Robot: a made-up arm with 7 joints.
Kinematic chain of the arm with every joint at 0, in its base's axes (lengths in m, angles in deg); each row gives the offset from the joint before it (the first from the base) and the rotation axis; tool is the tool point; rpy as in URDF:
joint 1: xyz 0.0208 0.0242 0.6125 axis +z
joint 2: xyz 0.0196 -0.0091 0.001 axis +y
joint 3: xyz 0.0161 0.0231 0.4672 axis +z
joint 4: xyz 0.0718 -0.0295 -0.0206 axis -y
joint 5: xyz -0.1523 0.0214 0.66 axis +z
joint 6: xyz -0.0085 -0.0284 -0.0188 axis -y
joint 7: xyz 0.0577 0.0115 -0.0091 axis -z
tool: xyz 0.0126 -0.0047 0.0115 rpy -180 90 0
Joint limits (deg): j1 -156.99..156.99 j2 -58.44..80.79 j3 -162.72..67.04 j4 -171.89..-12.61 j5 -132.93..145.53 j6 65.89..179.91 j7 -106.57..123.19
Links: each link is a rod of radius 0.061 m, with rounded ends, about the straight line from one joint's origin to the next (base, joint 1, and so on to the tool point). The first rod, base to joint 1, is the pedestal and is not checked.
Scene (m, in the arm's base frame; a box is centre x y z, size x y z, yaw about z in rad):
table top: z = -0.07
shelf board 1: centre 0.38 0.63 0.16 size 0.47 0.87 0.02 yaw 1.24
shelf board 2: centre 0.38 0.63 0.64 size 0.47 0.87 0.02 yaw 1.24
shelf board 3: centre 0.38 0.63 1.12 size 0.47 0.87 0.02 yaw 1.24
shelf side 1: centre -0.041 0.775 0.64 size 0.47 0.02 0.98 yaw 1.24
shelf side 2: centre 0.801 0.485 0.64 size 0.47 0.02 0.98 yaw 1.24
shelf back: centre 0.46 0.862 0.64 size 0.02 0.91 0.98 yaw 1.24
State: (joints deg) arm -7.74 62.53 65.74 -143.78 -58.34 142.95 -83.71
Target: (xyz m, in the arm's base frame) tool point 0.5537 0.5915 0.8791
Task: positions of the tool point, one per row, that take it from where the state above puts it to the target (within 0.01 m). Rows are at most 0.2 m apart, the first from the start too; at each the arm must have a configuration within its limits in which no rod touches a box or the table.
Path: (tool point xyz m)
1: 0.2190 0.4966 0.3981
2: 0.1832 0.3931 0.3975
3: 0.1338 0.2958 0.4101
4: 0.2203 0.2598 0.3859
5: 0.3147 0.2211 0.4076
6: 0.3990 0.1885 0.4781
7: 0.4535 0.1682 0.5915
8: 0.4607 0.1633 0.7326
9: 0.4096 0.1721 0.8791
10: 0.4819 0.2726 0.8661
11: 0.5289 0.3872 0.8464
12: 0.5482 0.5002 0.8443
13: 0.5537 0.5915 0.8791

